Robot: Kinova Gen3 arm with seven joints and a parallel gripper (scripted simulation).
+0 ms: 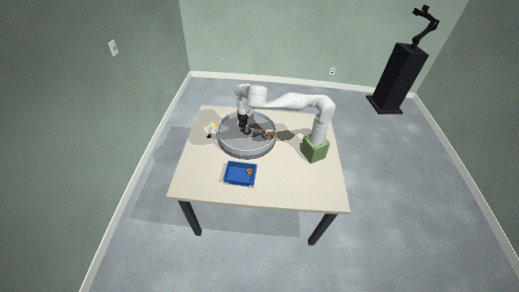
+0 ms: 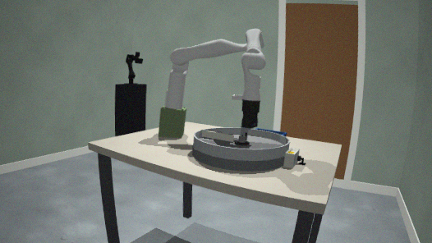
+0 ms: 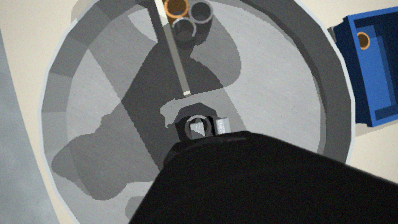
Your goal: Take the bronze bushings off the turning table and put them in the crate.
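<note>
Right now the grey turning table is 3 cm below my hand and 1 cm to the right of it. Round my hand: blue crate: 34 cm to the left, 6 cm below, 6 cm ahead.
</note>
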